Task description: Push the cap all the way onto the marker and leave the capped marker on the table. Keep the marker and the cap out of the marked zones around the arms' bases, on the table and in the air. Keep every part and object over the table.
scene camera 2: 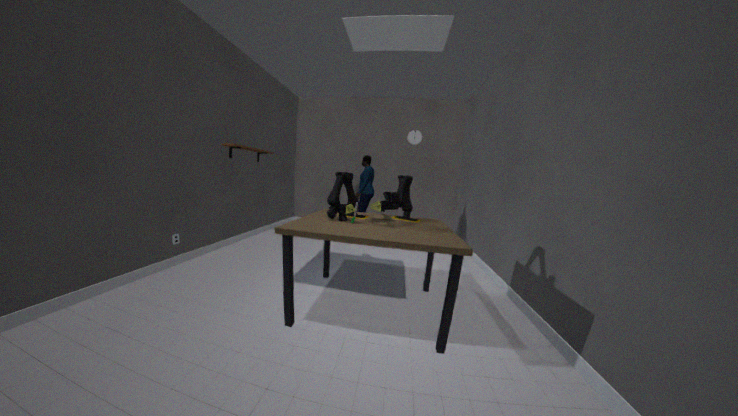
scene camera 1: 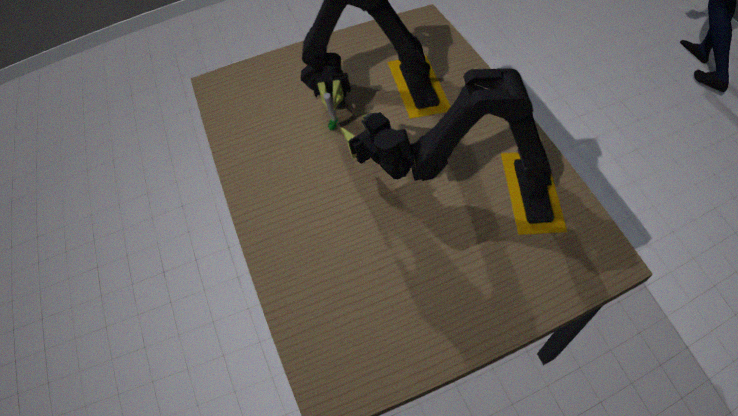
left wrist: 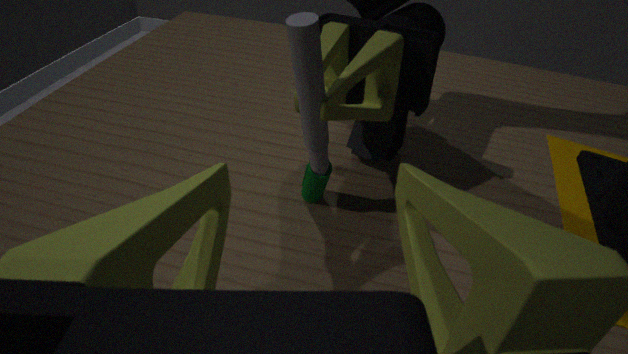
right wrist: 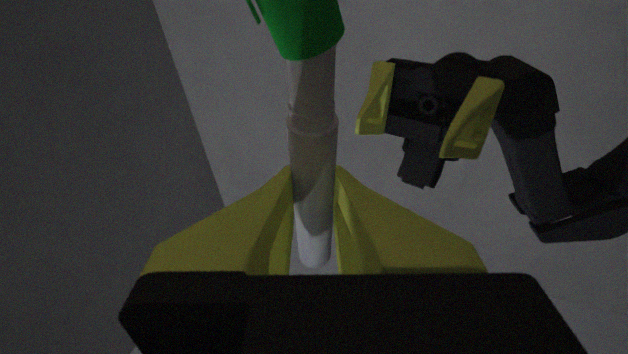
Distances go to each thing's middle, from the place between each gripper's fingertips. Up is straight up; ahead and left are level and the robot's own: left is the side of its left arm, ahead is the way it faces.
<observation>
I see my left gripper 110 mm to the left of the pale grey marker (right wrist: 312,126) and 40 mm above it. Round my left hand: green cap (left wrist: 313,188) (10 mm behind, 130 mm to the right, 110 mm below).
I see my right gripper 1 cm above the pale grey marker. Round my right hand: green cap (1 cm behind, 2 cm to the right, 8 cm below).
</observation>
